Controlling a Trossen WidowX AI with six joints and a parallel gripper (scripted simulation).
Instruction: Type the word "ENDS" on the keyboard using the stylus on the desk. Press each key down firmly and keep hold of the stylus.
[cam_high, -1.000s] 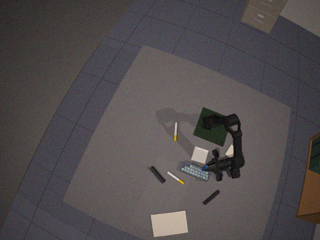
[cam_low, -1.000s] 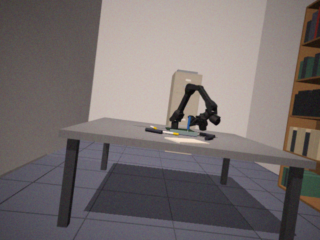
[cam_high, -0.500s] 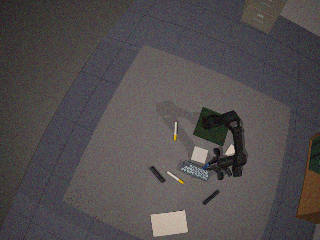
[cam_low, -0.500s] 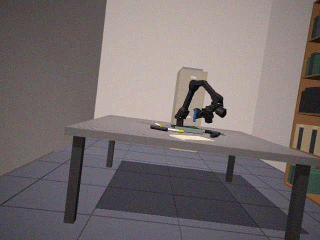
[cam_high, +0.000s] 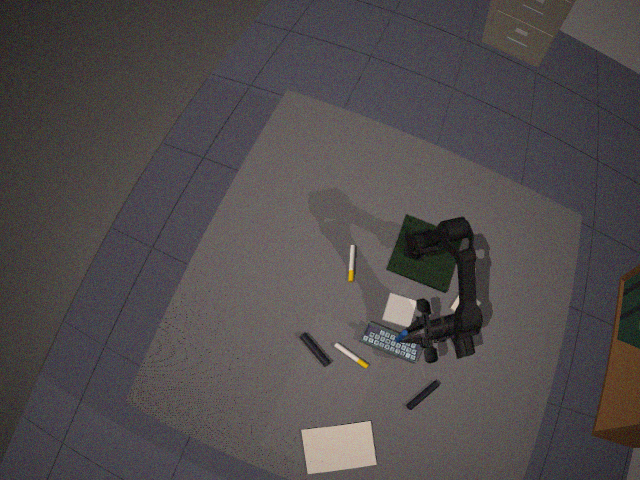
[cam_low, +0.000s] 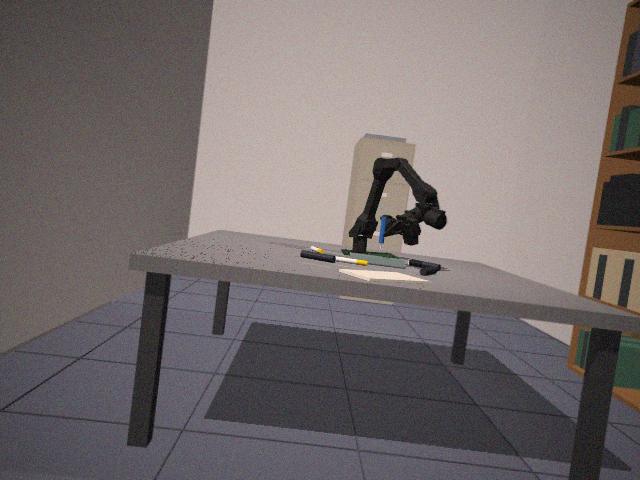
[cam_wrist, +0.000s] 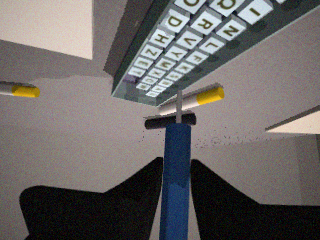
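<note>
My gripper tip is now 12 cm past the white notepad, 10 cm above it and 1 cm to the left of it. From my gripper tip the other things lie so: stylus: 1 cm below; white paper sheet: 37 cm ahead, 10 cm below, 5 cm to the right; grey stylus tip: 5 cm below.
</note>
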